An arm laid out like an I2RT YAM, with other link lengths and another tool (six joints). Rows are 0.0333 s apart.
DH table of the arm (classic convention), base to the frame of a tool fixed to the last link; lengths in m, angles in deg. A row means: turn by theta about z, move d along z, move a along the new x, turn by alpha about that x. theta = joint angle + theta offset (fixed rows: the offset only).
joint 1: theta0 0  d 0.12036  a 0.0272  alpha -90
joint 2: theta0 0  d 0  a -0.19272  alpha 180
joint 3: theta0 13.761  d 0  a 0.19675  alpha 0
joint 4: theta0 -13.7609  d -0.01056  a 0.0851  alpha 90
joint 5: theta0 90  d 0.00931  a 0  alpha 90
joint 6: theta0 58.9  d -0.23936  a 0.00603  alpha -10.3
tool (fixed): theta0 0  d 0.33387  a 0  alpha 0
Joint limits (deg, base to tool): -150..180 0..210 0..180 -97..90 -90..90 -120..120
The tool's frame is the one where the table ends.
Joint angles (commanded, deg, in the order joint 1, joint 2, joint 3, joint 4, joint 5, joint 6), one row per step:
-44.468 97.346 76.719 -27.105 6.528 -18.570
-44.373 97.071 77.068 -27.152 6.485 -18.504
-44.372 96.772 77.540 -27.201 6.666 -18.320
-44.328 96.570 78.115 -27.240 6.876 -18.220
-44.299 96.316 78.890 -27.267 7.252 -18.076
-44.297 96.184 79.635 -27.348 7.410 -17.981
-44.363 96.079 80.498 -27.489 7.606 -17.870
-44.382 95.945 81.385 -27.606 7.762 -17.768
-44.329 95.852 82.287 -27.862 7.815 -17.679
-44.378 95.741 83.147 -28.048 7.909 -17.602
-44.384 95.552 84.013 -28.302 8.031 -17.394
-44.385 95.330 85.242 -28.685 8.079 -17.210
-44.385 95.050 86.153 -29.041 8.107 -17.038
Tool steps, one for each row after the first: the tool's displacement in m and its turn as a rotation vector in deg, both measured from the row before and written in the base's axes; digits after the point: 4 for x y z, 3 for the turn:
0.0012 -0.0002 0.0031 -0.355 -0.471 0.076
0.0010 -0.0012 0.0038 -0.524 -0.526 -0.256
0.0013 -0.0013 0.0038 -0.583 -0.479 -0.173
0.0016 -0.0020 0.0050 -0.831 -0.614 -0.337
0.0014 -0.0016 0.0042 -0.595 -0.548 -0.177
0.0012 -0.0020 0.0046 -0.627 -0.563 -0.284
0.0015 -0.0018 0.0050 -0.664 -0.634 -0.202
0.0015 -0.0011 0.0047 -0.503 -0.558 -0.045
0.0011 -0.0016 0.0047 -0.559 -0.566 -0.170
0.0011 -0.0012 0.0051 -0.524 -0.648 -0.232
0.0015 -0.0014 0.0070 -0.686 -0.859 -0.154
0.0009 -0.0007 0.0057 -0.518 -0.695 -0.128

